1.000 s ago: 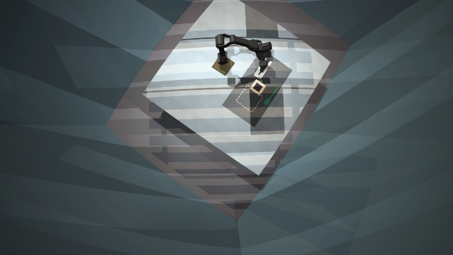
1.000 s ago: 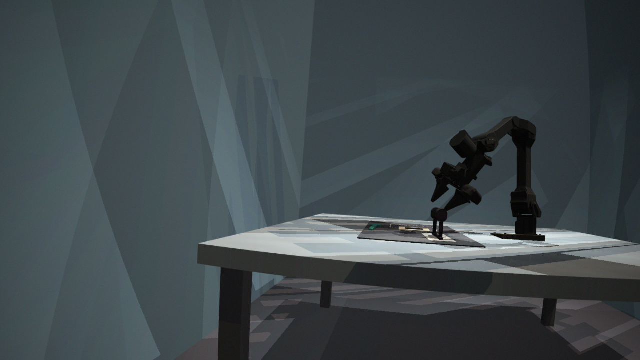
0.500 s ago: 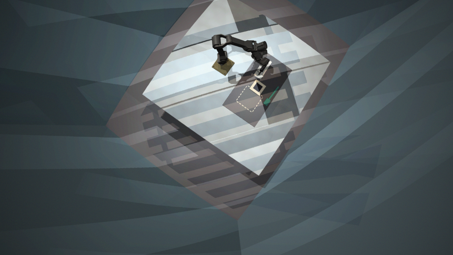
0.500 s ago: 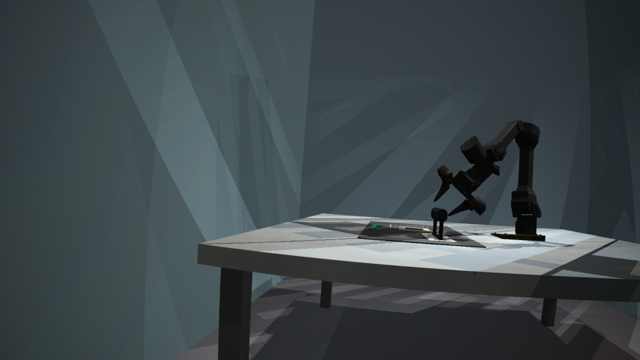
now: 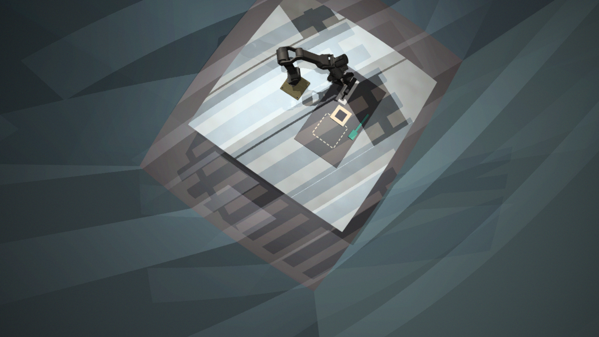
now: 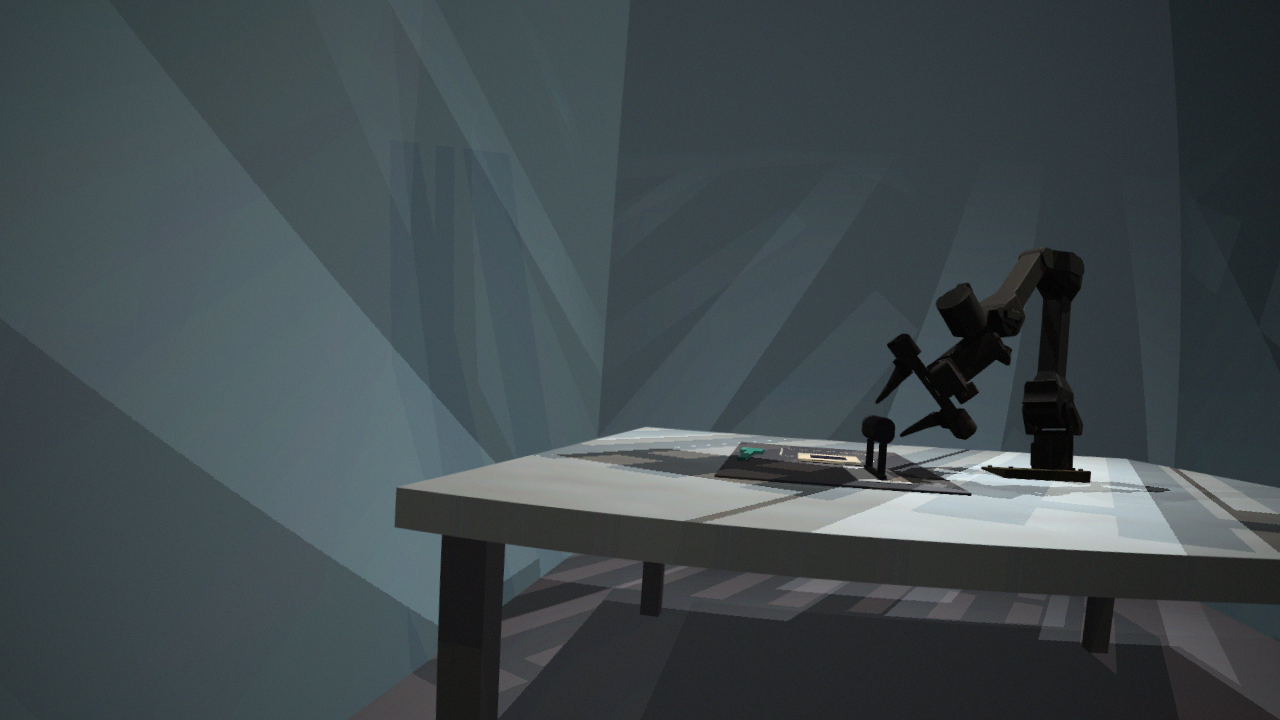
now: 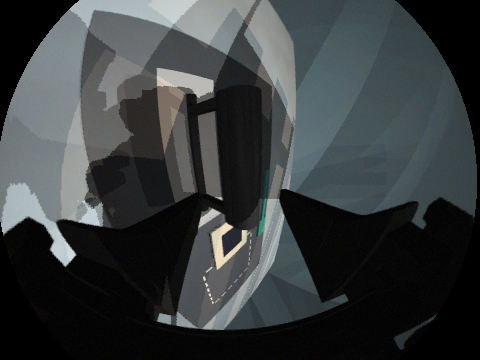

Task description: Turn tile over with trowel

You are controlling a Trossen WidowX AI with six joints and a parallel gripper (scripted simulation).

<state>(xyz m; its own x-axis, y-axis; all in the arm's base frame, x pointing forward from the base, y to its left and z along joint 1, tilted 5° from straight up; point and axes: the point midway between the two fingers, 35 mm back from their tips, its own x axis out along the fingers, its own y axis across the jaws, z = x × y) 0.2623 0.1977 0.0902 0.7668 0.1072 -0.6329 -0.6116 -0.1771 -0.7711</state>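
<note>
My gripper tip is 10 cm short of the tile, 14 cm to the left of it and 8 cm above it. The rest, counted from my gripper tip: flat tool: 24 cm ahead, 13 cm to the right, 8 cm below; dark mat: 10 cm ahead, 13 cm to the right, 10 cm below.
</note>
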